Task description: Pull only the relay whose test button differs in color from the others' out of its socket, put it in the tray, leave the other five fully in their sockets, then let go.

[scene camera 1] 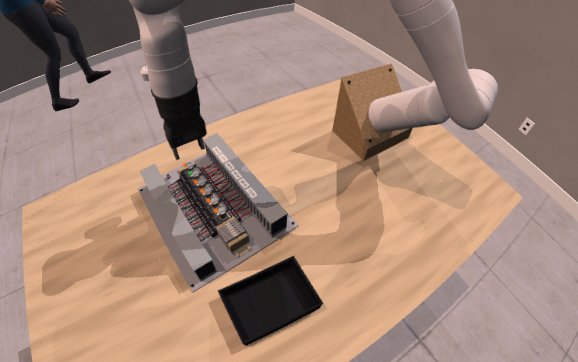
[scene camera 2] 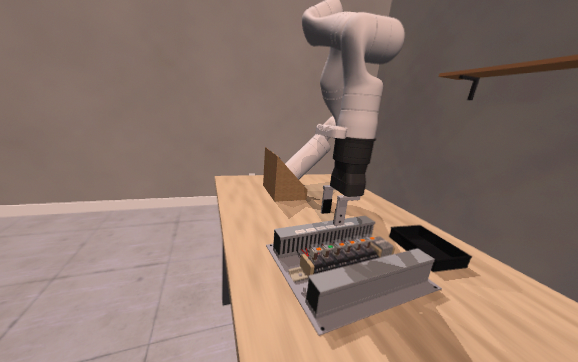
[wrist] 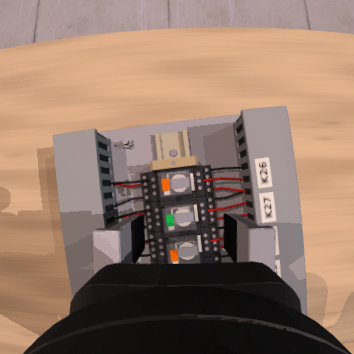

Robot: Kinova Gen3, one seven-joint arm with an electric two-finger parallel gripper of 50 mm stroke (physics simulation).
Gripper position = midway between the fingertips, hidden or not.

In view: the gripper (scene camera 2: 331, 218) and a panel plate (wrist: 211, 139).
The gripper is seen too in scene camera 1 (scene camera 1: 189, 151) and in the wrist view (wrist: 183, 231).
